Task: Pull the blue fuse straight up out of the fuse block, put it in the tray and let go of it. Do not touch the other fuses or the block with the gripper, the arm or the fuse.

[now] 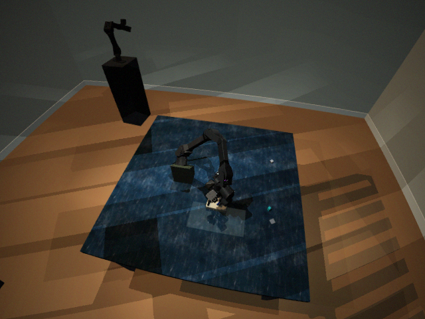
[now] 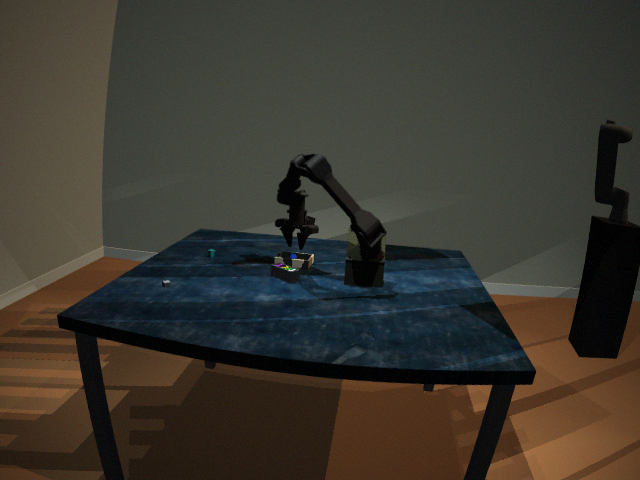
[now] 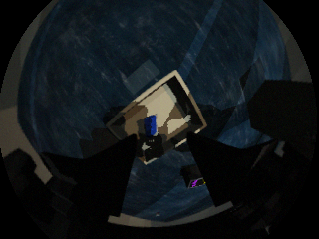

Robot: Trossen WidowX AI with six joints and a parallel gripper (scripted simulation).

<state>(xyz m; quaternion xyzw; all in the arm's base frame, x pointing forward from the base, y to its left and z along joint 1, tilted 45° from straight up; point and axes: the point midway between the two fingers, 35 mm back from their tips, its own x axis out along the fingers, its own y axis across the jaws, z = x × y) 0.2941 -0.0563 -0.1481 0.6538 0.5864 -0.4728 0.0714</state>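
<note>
Right now my gripper tip is 6 cm above the white tray.
</note>
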